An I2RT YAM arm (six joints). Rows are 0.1 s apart.
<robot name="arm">
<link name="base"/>
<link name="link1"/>
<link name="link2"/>
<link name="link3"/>
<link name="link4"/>
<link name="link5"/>
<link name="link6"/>
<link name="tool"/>
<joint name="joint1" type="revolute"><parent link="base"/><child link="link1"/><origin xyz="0.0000 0.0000 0.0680" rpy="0.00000 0.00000 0.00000"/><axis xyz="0 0 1"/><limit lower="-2.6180" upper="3.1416"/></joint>
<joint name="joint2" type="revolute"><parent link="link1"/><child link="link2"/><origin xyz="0.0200 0.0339 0.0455" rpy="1.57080 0.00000 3.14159"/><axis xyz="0 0 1"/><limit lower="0.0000" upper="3.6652"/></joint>
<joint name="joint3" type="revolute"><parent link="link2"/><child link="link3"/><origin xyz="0.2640 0.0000 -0.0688" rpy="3.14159 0.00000 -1.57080"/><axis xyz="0 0 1"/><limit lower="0.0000" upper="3.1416"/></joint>
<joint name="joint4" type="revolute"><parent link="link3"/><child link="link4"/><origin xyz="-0.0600 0.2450 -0.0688" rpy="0.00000 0.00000 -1.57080"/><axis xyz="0 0 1"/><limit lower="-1.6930" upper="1.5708"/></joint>
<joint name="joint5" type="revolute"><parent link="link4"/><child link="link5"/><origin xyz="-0.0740 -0.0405 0.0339" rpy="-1.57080 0.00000 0.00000"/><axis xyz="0 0 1"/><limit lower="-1.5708" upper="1.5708"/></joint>
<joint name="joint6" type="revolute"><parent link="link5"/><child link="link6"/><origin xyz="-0.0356 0.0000 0.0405" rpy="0.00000 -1.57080 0.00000"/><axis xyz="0 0 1"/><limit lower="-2.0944" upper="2.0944"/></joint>
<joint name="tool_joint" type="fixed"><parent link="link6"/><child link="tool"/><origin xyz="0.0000 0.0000 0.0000" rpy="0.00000 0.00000 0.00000"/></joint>
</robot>
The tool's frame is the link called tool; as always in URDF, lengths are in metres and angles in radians.
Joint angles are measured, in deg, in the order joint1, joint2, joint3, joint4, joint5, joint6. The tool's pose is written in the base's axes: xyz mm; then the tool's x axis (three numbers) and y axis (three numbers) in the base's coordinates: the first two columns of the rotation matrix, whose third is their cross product. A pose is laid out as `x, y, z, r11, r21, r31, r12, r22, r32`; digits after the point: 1 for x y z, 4 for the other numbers.
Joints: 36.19, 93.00, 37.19, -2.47, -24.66, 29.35
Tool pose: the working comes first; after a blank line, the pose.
Where each joint sits with the arm in this pose, in the base's axes (m; each line is computed from the numbers above, not from the rounded line before):
joint1: 0.0000 0.0000 0.0680
joint2: -0.0039 0.0392 0.1135
joint3: 0.0479 -0.0082 0.3771
joint4: 0.1584 0.1579 0.2082
joint5: 0.2377 0.1739 0.1665
joint6: 0.2148 0.1756 0.1177
the tool: 0.2148 0.1756 0.1177

214.8, 175.6, 117.7, -0.9482, -0.1418, -0.2843, -0.2856, 0.7726, 0.5671
